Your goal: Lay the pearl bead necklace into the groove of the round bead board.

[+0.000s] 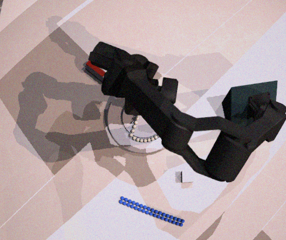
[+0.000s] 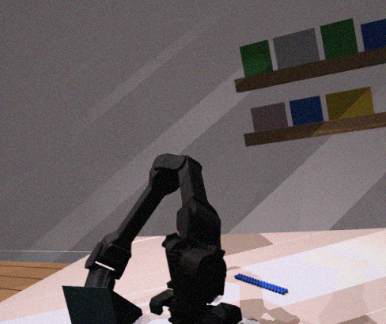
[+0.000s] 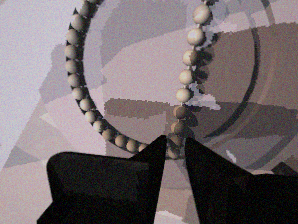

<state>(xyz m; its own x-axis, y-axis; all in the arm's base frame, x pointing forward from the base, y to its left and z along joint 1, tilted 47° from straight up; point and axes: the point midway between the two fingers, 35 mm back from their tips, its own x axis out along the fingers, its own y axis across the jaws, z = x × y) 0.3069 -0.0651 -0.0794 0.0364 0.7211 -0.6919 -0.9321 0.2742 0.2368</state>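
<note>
Now: gripper tip 10 mm short of the round bead board, 50 mm to the right of it and 10 mm above it. The rest, counted from my gripper tip: small beige cube 70 mm behind, 240 mm to the left; grey block 110 mm ahead, 110 mm to the right, 10 mm below.
</note>
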